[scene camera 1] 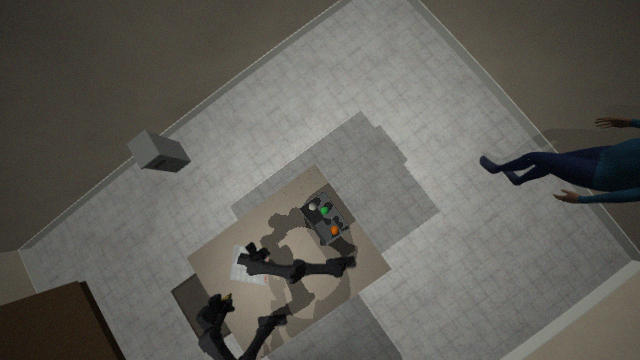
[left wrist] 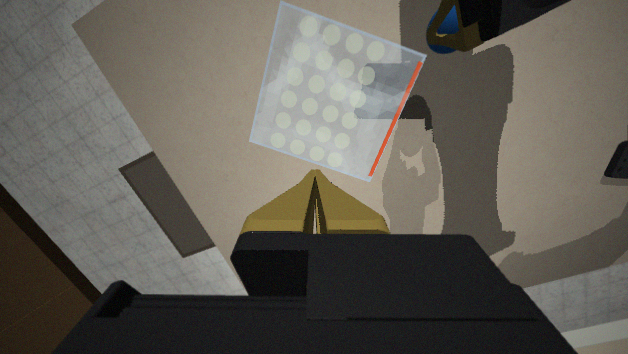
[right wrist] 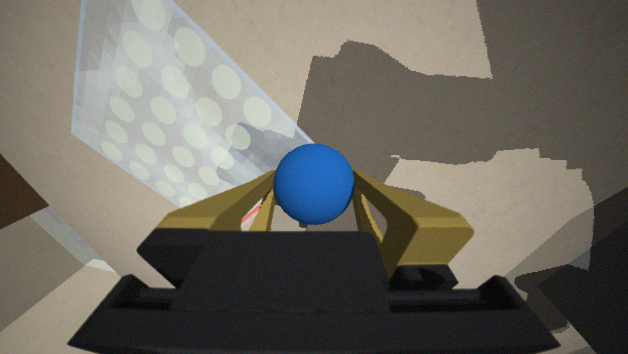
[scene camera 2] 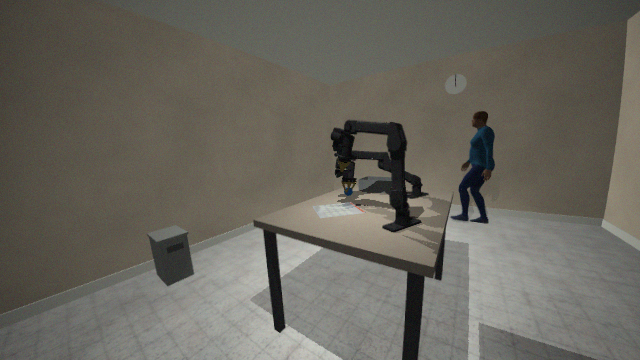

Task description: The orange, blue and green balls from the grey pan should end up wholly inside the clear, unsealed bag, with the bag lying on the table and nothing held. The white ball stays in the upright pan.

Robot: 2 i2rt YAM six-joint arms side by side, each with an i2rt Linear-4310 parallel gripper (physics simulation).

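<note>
The clear bag (scene camera 1: 241, 272) (scene camera 2: 334, 210) (left wrist: 316, 95) (right wrist: 162, 95) lies flat on the table, its red-striped edge at the right in the left wrist view. My right gripper (scene camera 2: 348, 185) (left wrist: 448, 27) (right wrist: 314, 177) is shut on the blue ball (scene camera 2: 348, 192) (left wrist: 450, 21) (right wrist: 314, 197), above the table beyond the bag's upper right corner in the left wrist view. My left gripper (scene camera 1: 227, 297) (scene camera 2: 343, 167) (left wrist: 315, 176) is shut and empty, raised over the table. The upright grey pan (scene camera 1: 314, 220) (scene camera 2: 367, 183) holds the white ball (scene camera 1: 312, 206), green ball (scene camera 1: 325, 210) and orange ball (scene camera 1: 334, 230).
The right arm (scene camera 1: 320, 268) stretches across the table between pan and bag, partly covering the bag in scene camera 1. The left arm (scene camera 1: 215, 340) stands at the bottom left there. A grey bin (scene camera 1: 160, 152) (scene camera 2: 171, 255) and a person (scene camera 1: 550, 170) (scene camera 2: 481, 150) are away from the table.
</note>
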